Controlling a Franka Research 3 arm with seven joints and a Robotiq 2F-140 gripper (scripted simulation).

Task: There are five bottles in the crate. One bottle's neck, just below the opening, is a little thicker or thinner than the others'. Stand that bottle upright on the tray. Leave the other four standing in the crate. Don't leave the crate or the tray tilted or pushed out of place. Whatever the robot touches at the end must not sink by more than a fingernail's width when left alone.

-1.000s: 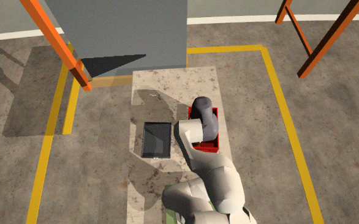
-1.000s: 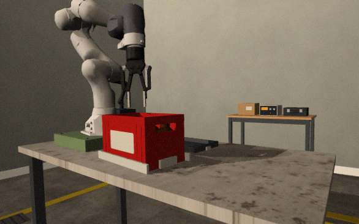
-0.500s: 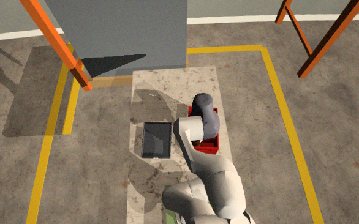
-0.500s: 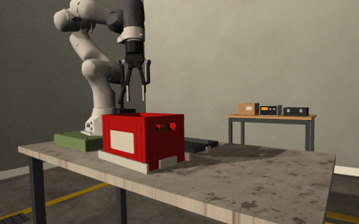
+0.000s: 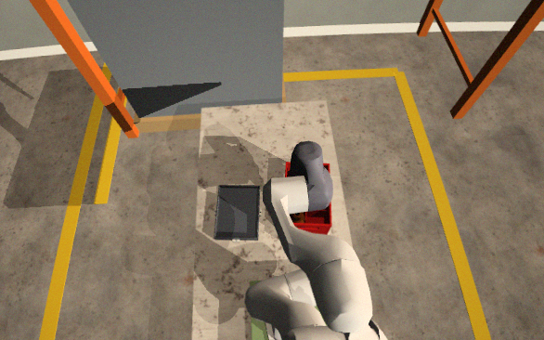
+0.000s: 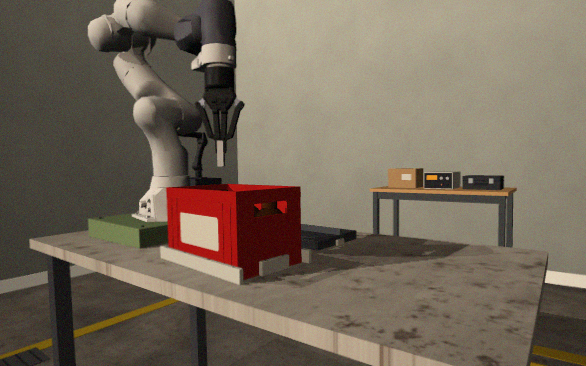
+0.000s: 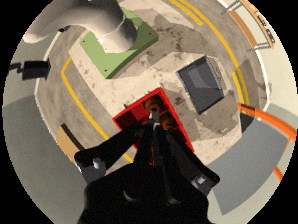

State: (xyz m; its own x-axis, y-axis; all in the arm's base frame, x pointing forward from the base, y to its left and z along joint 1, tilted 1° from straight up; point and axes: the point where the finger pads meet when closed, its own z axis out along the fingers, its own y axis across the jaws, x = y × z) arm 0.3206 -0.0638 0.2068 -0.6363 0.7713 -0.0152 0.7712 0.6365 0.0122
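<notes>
Right now the brown bottle is 80 mm ahead of my hand, 90 mm to the right of it and 170 mm below it. The rest, counted from my hand: dark tray: 70 mm ahead, 250 mm to the left, 240 mm below; then red crate: 90 mm ahead, 50 mm to the right, 170 mm below.
</notes>
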